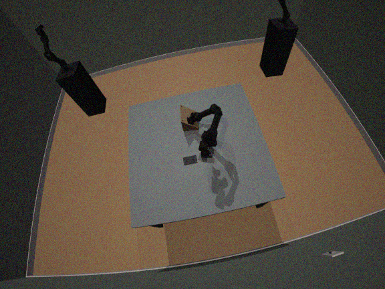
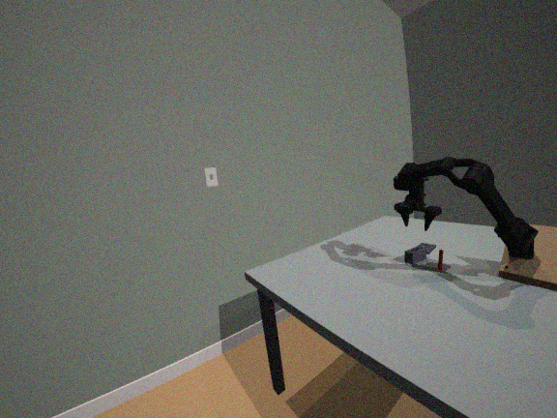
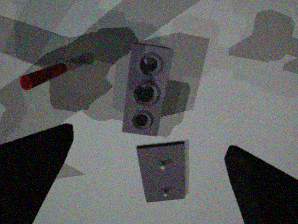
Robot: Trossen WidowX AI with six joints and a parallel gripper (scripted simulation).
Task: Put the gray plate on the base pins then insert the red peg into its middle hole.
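Right now my gripper tip is 100 mm above the gray plate. From my gripper tip the other things lie so: red peg 110 mm behind, 30 mm to the left, 100 mm below; then dark base 10 mm ahead, 150 mm to the right, 130 mm below.
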